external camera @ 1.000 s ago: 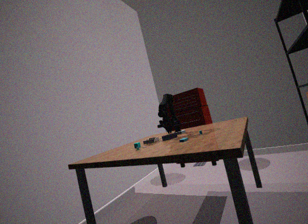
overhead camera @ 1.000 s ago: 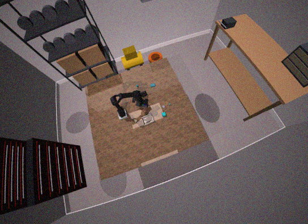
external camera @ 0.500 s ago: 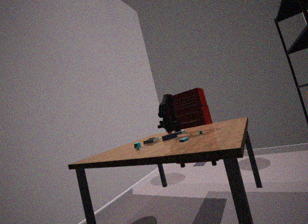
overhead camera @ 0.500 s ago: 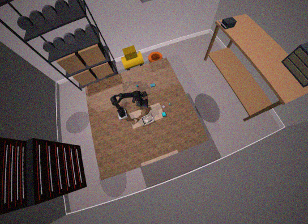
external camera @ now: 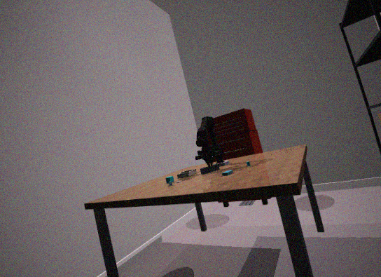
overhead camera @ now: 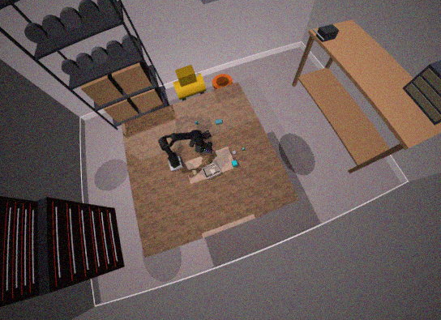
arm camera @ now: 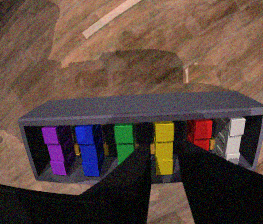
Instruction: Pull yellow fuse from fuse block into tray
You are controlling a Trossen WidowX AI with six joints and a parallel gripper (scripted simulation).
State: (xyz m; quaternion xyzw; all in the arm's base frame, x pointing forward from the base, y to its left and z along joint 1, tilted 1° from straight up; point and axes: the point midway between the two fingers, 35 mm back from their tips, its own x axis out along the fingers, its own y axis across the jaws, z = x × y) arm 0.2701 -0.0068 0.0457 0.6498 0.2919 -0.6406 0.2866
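Right now my gripper tip is 30 mm past the white tray, 210 mm to the left of it and 30 mm above it.
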